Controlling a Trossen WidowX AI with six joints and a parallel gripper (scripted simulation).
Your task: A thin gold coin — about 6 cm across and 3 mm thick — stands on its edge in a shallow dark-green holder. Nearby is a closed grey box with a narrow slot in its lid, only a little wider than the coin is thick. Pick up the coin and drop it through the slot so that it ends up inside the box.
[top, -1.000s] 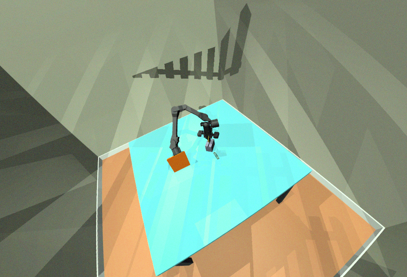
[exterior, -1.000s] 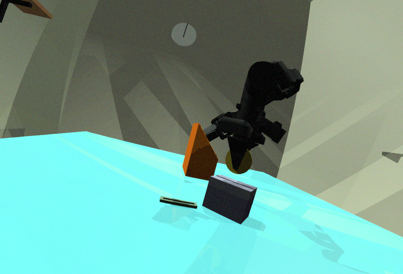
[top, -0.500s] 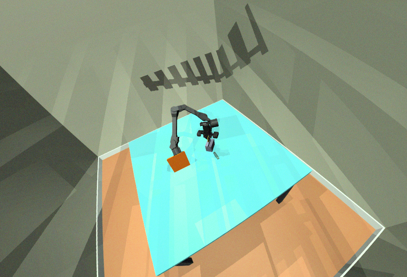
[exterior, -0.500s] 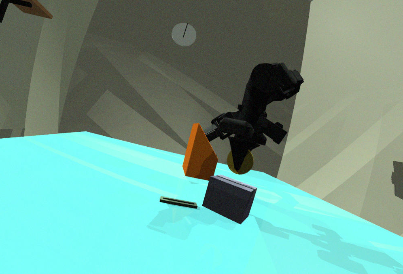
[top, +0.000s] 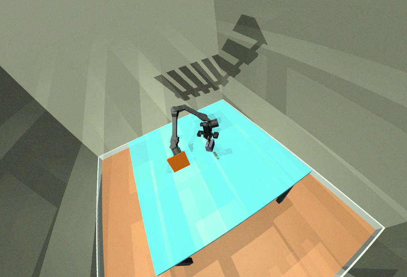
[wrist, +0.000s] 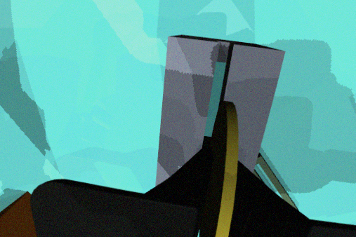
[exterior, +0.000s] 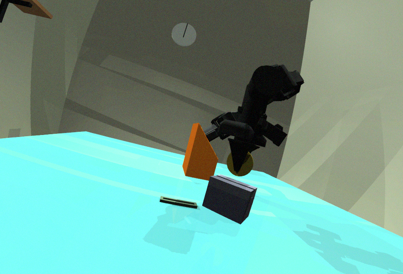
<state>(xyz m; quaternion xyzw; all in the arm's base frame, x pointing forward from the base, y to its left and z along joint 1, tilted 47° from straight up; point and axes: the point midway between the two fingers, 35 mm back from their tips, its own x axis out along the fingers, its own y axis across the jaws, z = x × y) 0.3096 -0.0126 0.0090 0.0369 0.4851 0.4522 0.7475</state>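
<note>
Right now my gripper tip is 2 cm below the gold coin.
</note>
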